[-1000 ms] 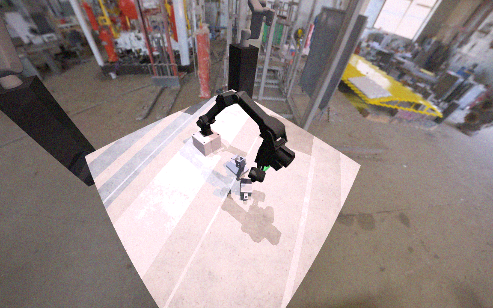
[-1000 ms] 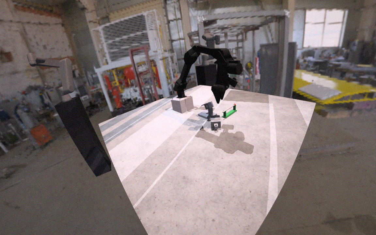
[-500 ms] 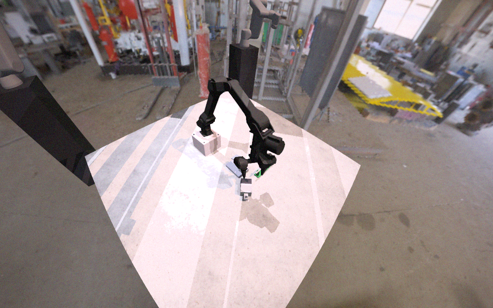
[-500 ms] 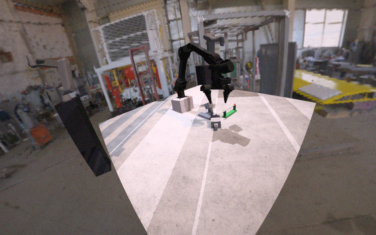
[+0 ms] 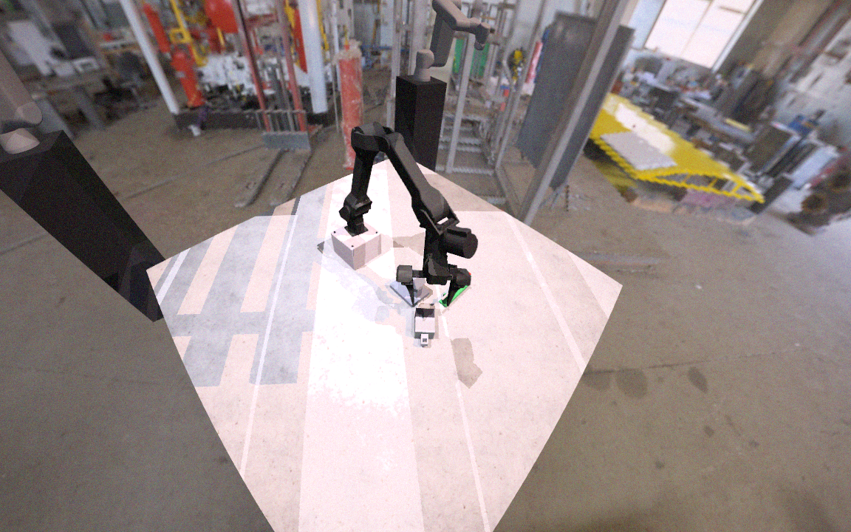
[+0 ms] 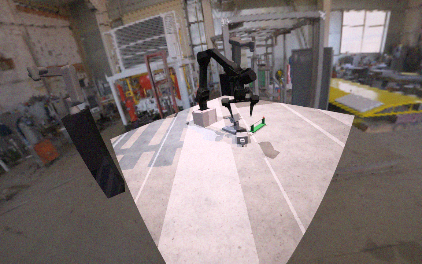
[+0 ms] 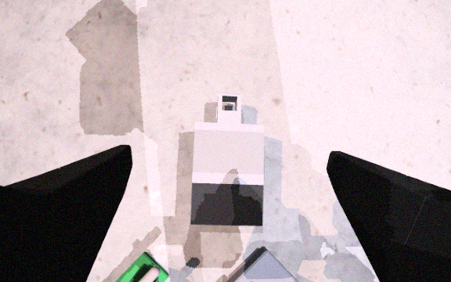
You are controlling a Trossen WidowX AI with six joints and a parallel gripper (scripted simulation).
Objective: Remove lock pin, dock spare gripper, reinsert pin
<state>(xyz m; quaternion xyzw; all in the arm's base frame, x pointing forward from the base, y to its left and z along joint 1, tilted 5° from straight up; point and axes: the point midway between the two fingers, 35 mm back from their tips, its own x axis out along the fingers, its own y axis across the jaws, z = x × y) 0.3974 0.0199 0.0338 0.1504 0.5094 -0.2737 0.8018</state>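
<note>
The spare gripper lies 1 cm to the right of my gripper tip and 11 cm below it. The rest, counted from my gripper tip: socket: 14 cm behind, 4 cm to the left, 8 cm below; green stand: 5 cm behind, 17 cm to the left, 11 cm below.
</note>
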